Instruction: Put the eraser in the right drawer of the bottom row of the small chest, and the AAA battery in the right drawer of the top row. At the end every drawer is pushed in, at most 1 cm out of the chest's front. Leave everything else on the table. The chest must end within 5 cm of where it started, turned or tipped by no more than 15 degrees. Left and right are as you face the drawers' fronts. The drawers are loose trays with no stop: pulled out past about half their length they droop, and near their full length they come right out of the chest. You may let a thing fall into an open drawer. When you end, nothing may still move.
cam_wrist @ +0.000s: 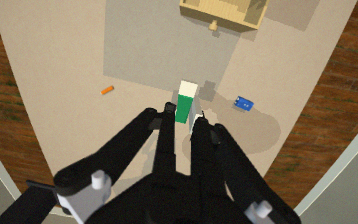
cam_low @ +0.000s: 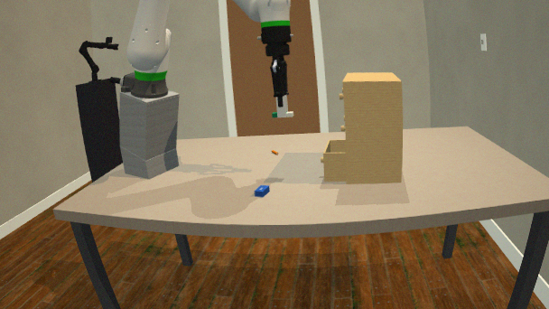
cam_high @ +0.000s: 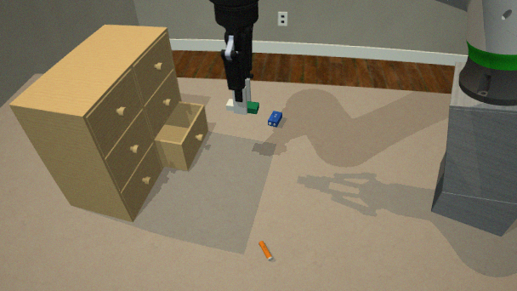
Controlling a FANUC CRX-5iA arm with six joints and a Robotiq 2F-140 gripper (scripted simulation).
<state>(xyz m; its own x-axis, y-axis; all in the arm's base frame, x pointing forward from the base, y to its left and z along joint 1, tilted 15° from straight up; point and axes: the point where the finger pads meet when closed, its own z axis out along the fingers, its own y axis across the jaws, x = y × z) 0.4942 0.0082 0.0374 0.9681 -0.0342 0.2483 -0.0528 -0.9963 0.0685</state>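
Right now the white eraser is 1 cm ahead of my hand and 3 cm below it. From my hand the other things lie so: orange AAA battery (8 cm behind, 22 cm to the left, 22 cm below); then small blue block (4 cm behind, 18 cm to the right, 21 cm below).
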